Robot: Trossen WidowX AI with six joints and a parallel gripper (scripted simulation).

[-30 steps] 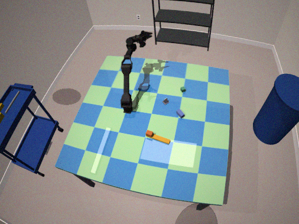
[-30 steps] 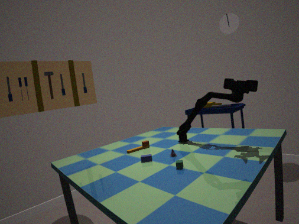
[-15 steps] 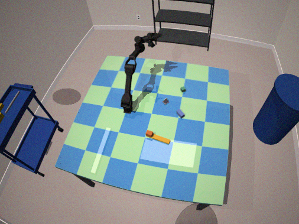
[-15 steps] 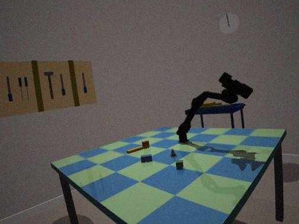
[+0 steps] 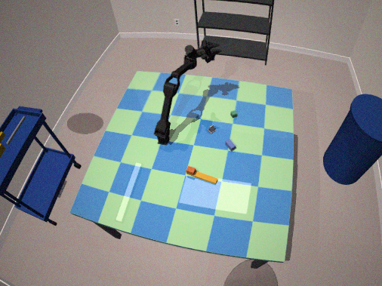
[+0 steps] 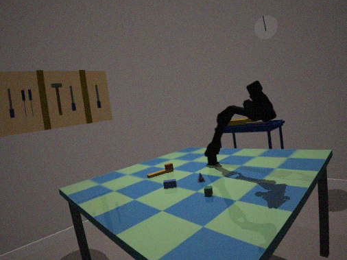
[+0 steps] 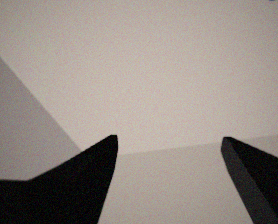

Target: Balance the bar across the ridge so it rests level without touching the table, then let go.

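Now: the purple block 14 cm ahead of my gripper tip, 47 cm to the right of it and 39 cm below it. From my gripper tip the other things lie so: green block 12 cm ahead, 22 cm to the right, 39 cm below.
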